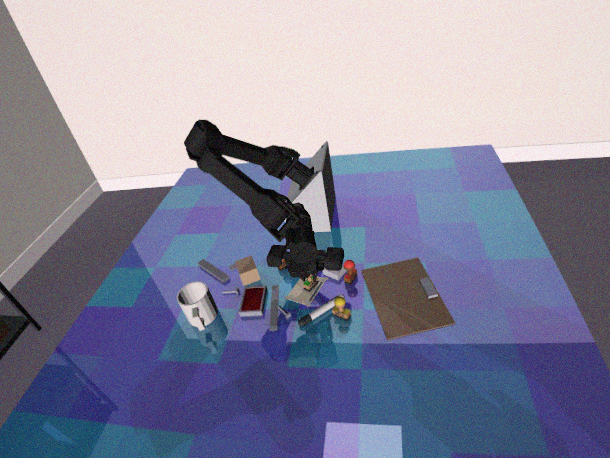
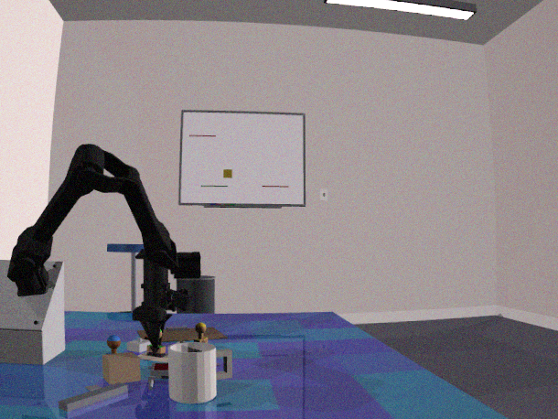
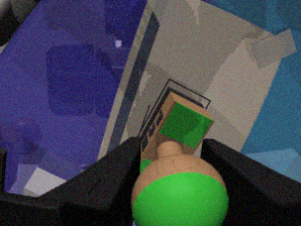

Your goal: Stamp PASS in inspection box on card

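Now: the card 10 mm ahead of my gripper tip, 10 mm to the right of it and 20 mm below it. Round my gripper tip: grey nut block 40 mm behind, 70 mm to the left, 10 mm below; marker 100 mm ahead, 10 mm to the left, 10 mm below; green-knobbed stamp right at my gripper tip.
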